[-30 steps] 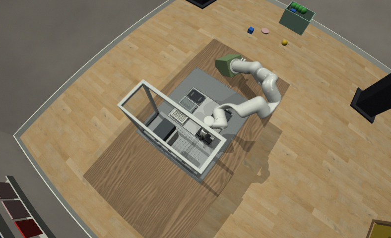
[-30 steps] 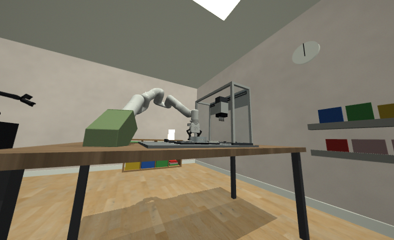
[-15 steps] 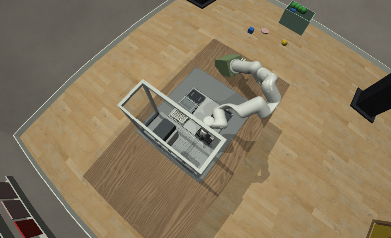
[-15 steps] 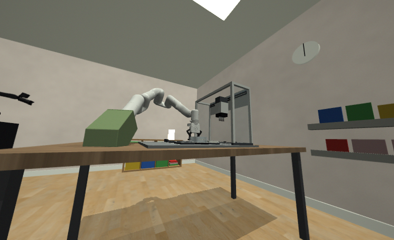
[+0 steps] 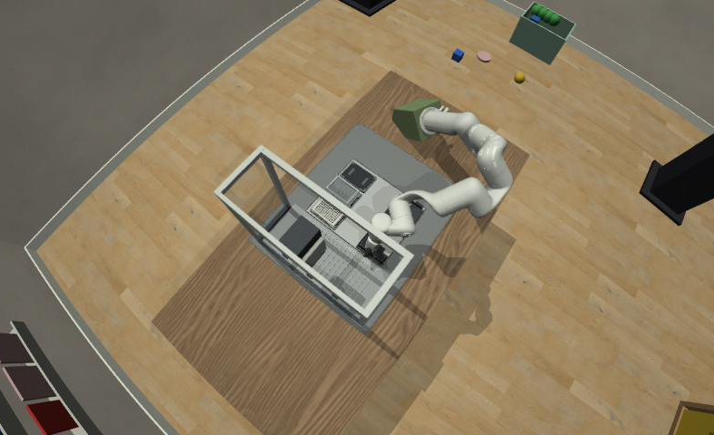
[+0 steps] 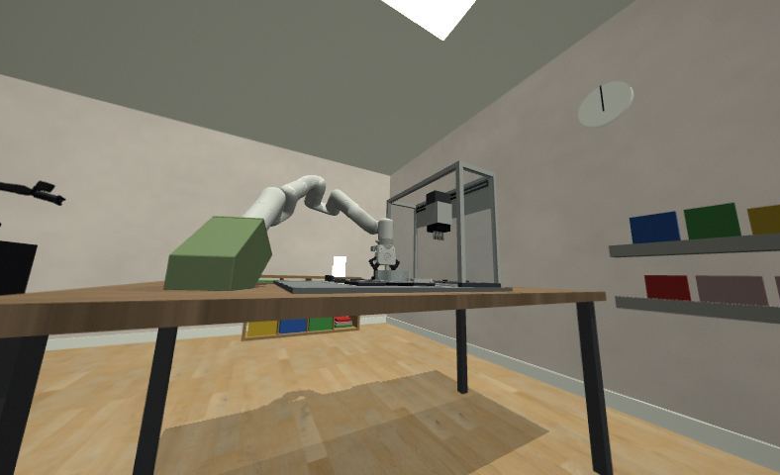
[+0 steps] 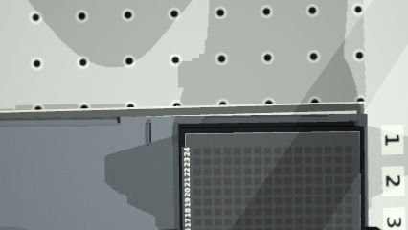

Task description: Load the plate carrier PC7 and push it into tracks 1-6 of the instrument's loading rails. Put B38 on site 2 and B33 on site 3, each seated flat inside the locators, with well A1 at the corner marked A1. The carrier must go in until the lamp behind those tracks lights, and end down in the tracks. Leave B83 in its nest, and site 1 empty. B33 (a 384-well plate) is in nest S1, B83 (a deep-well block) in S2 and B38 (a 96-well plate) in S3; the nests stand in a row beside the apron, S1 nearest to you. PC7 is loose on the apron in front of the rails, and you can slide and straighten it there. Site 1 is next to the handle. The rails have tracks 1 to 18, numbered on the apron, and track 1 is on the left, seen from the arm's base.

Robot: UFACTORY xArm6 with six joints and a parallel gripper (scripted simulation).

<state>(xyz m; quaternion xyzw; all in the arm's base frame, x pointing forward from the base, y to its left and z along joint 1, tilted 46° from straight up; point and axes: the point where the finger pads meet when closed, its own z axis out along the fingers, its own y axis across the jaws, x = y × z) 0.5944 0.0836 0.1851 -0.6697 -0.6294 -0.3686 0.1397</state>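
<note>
Now: the dark 384-well plate 10 mm below my hand. From my hand the other things lie so: white 96-well plate: 260 mm to the right, 20 mm ahead, 10 mm below; then deep-well block: 280 mm to the right, 90 mm behind; then dark plate carrier: 110 mm behind, 20 mm below, 10 mm to the right.
</note>
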